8 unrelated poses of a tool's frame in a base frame.
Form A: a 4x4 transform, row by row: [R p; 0 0 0 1], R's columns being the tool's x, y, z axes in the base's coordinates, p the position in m. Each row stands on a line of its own.
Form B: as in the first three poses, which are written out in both.
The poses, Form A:
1:
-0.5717 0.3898 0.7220 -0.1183
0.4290 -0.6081 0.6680 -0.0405
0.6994 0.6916 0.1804 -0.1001
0 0 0 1
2:
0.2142 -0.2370 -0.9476 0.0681
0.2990 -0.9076 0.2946 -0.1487
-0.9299 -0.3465 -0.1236 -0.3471
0 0 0 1
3:
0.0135 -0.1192 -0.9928 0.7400
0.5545 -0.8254 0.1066 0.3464
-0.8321 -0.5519 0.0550 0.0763
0 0 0 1
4:
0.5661 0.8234 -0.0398 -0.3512
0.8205 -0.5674 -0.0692 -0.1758
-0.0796 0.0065 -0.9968 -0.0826
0 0 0 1
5:
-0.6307 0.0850 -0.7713 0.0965
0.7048 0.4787 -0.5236 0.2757
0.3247 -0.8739 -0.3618 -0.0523
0 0 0 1
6:
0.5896 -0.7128 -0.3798 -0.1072
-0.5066 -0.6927 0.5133 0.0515
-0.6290 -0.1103 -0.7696 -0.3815
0 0 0 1
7:
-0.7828 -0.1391 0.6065 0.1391
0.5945 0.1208 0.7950 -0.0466
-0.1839 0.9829 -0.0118 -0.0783
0 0 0 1
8:
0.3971 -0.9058 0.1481 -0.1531
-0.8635 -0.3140 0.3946 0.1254
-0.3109 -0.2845 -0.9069 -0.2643
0 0 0 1
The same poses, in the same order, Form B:
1: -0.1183 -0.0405 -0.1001 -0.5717 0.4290 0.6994 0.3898 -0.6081 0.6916
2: 0.0681 -0.1487 -0.3471 0.2142 0.2990 -0.9299 -0.2370 -0.9076 -0.3465
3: 0.7400 0.3464 0.0763 0.0135 0.5545 -0.8321 -0.1192 -0.8254 -0.5519
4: -0.3512 -0.1758 -0.0826 0.5661 0.8205 -0.0796 0.8234 -0.5674 0.0065
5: 0.0965 0.2757 -0.0523 -0.6307 0.7048 0.3247 0.0850 0.4787 -0.8739
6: -0.1072 0.0515 -0.3815 0.5896 -0.5066 -0.6290 -0.7128 -0.6927 -0.1103
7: 0.1391 -0.0466 -0.0783 -0.7828 0.5945 -0.1839 -0.1391 0.1208 0.9829
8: -0.1531 0.1254 -0.2643 0.3971 -0.8635 -0.3109 -0.9058 -0.3140 -0.2845
